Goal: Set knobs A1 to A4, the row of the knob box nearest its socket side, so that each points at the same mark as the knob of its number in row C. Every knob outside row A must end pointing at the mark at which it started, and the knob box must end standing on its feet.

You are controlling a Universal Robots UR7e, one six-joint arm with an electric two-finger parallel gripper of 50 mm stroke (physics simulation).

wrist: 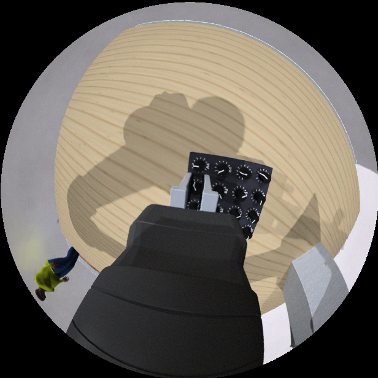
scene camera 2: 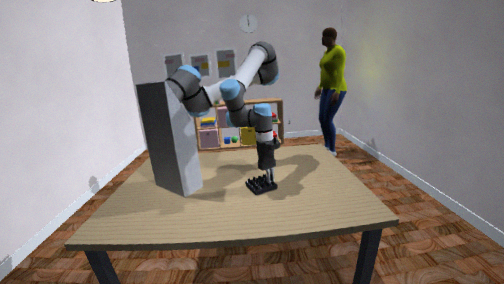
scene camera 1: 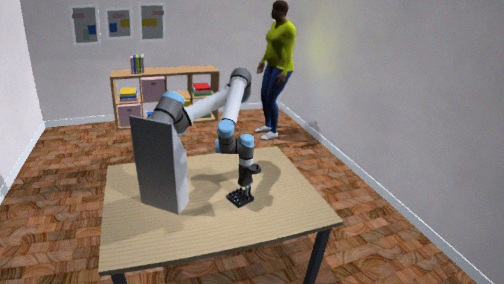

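Pixels of known places: gripper, between the fingertips: (scene camera 2: pixel 270 181) (scene camera 1: pixel 247 194); arm's base, origin of its link: (scene camera 2: pixel 161 102) (scene camera 1: pixel 155 132).
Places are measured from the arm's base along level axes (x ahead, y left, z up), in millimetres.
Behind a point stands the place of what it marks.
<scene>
The black knob box (scene camera 1: pixel 240 203) @(x 418, y 16, z -388 mm) (scene camera 2: pixel 260 191) @(x 428, y 18, z -395 mm) (wrist: pixel 231 181) stands flat on the table. In the wrist view, row A runs down its left side. Knob A4 (wrist: pixel 199 165) has its white line towards the left. Knob A3 (wrist: pixel 195 185) is between the fingertips, its line partly in view. A2 (wrist: pixel 194 205) is partly covered, and A1 is hidden behind the gripper. Knob C4 (wrist: pixel 243 173) has a nearly level line; C3 (wrist: pixel 240 193) points right and slightly down; C2 (wrist: pixel 235 212) is partly visible. My gripper (scene camera 1: pixel 247 192) @(x 454, y 92, z -385 mm) (scene camera 2: pixel 270 178) @(x 454, y 92, z -385 mm) (wrist: pixel 196 182) is shut on knob A3.
The table (scene camera 1: pixel 210 235) @(x 294, y -214, z -410 mm) (scene camera 2: pixel 225 220) @(x 358, y -187, z -410 mm) (wrist: pixel 280 125) carries the box and the grey robot pedestal (scene camera 1: pixel 157 165) @(x 21, y -67, z -139 mm) (scene camera 2: pixel 167 140) @(x 68, y -80, z -150 mm) (wrist: pixel 312 285). Row D knobs line the box's right side in the wrist view. A person (scene camera 1: pixel 279 50) (scene camera 2: pixel 333 70) (wrist: pixel 47 277) stands beyond the table, near a bookshelf (scene camera 1: pixel 165 71).
</scene>
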